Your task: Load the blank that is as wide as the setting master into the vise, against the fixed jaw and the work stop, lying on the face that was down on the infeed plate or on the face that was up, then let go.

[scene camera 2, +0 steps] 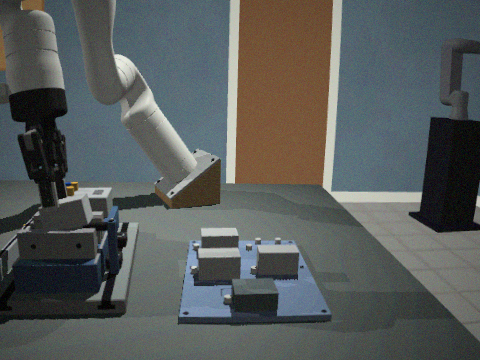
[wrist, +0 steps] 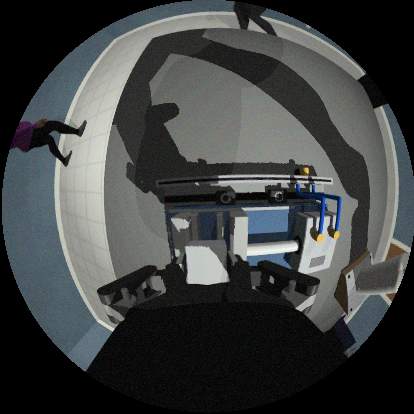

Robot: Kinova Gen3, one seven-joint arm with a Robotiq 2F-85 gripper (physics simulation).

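Seen in the pictures: gripper, fingertip midpoint: point(scene camera 2: 56, 208) point(wrist: 206, 259); arm's base, origin of the base link: point(scene camera 2: 181, 172) point(wrist: 363, 280).
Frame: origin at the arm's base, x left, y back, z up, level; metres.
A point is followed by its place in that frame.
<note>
My gripper point(scene camera 2: 56, 201) @(x -0.170, y -0.474, z 0.050 m) point(wrist: 206, 259) @(x -0.170, y -0.474, z 0.050 m) is shut on a light grey blank point(scene camera 2: 67, 212) @(x -0.149, y -0.494, z 0.050 m) point(wrist: 206, 264) @(x -0.169, y -0.472, z 0.059 m) and holds it over the vise. In the scene view the blank is tilted, low at the top of the near grey jaw point(scene camera 2: 57, 244); whether it touches the jaw cannot be told. In the wrist view the blank covers part of the space between the left jaw and the rod-driven jaw point(wrist: 239, 234). The vise's blue body point(scene camera 2: 57, 276) @(x -0.158, y -0.537, z -0.022 m) is below. A blue upright plate point(scene camera 2: 114, 242) @(x -0.091, y -0.479, z 0.002 m) stands at its right side. Contact with the work stop cannot be made out.
A blue plate point(scene camera 2: 200, 305) @(x 0.025, y -0.551, z -0.058 m) right of the vise holds light grey blocks point(scene camera 2: 219, 265) @(x 0.055, y -0.481, z -0.035 m) point(scene camera 2: 278, 261) @(x 0.144, y -0.471, z -0.036 m) point(scene camera 2: 219, 237) @(x 0.062, y -0.396, z -0.025 m), a dark grey block point(scene camera 2: 255, 295) @(x 0.092, y -0.571, z -0.035 m) and small pegs. A cylinder block point(wrist: 316, 250) @(x -0.165, y -0.319, z 0.030 m) with blue hoses stands by the vise. The robot's wedge base point(scene camera 2: 205, 186) @(x 0.056, y -0.071, z -0.020 m) is behind.
</note>
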